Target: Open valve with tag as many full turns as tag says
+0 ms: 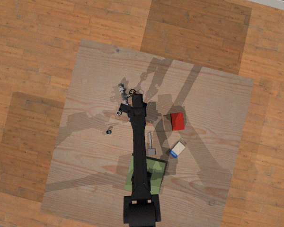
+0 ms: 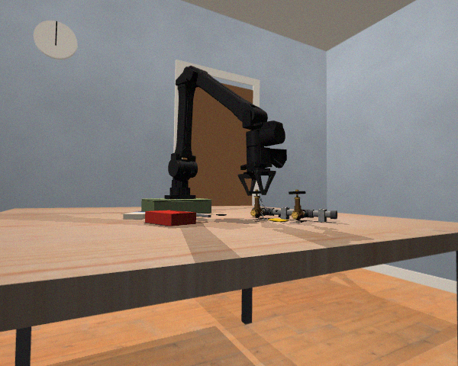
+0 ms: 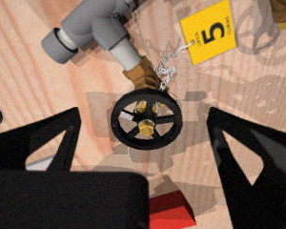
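My hand is 80 mm above the yellow tag, 60 mm short of it and 40 mm to the right of it. Round my hand: grey tool (200 mm behind, 160 mm to the right, 80 mm below); red block (280 mm to the right, 70 mm below, 20 mm ahead).
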